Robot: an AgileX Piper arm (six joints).
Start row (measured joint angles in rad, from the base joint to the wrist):
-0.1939 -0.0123 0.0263 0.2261 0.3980 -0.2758
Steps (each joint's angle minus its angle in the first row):
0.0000 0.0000 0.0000 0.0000 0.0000 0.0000
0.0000 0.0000 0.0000 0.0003 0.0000 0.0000
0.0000 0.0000 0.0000 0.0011 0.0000 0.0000
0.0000 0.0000 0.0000 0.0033 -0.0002 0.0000
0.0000 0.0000 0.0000 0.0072 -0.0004 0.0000
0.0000 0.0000 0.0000 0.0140 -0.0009 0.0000
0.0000 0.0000 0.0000 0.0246 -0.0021 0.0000
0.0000 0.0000 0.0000 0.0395 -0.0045 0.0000
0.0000 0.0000 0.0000 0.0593 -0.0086 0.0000
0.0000 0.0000 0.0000 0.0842 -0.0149 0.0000
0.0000 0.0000 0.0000 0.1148 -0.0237 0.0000
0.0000 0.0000 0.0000 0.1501 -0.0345 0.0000
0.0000 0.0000 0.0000 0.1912 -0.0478 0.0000
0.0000 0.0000 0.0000 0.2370 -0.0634 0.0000
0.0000 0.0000 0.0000 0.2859 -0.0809 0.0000
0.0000 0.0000 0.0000 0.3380 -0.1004 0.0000
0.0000 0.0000 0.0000 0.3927 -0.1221 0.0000
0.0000 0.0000 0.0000 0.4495 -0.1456 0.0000
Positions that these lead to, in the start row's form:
-0.1939 -0.0123 0.0263 0.2261 0.3980 -0.2758
-0.1939 -0.0123 0.0263 0.2264 0.3980 -0.2758
-0.1939 -0.0123 0.0263 0.2272 0.3980 -0.2758
-0.1939 -0.0123 0.0263 0.2294 0.3978 -0.2758
-0.1939 -0.0123 0.0263 0.2333 0.3976 -0.2758
-0.1939 -0.0123 0.0263 0.2401 0.3971 -0.2758
-0.1939 -0.0123 0.0263 0.2507 0.3959 -0.2758
-0.1939 -0.0123 0.0263 0.2656 0.3935 -0.2758
-0.1939 -0.0123 0.0263 0.2854 0.3894 -0.2758
-0.1939 -0.0123 0.0263 0.3103 0.3831 -0.2758
-0.1939 -0.0123 0.0263 0.3409 0.3743 -0.2758
-0.1939 -0.0123 0.0263 0.3762 0.3635 -0.2758
-0.1939 -0.0123 0.0263 0.4173 0.3502 -0.2758
-0.1939 -0.0123 0.0263 0.4631 0.3346 -0.2758
-0.1939 -0.0123 0.0263 0.5120 0.3171 -0.2758
-0.1939 -0.0123 0.0263 0.5641 0.2976 -0.2758
-0.1939 -0.0123 0.0263 0.6188 0.2759 -0.2758
-0.1939 -0.0123 0.0263 0.6756 0.2524 -0.2758

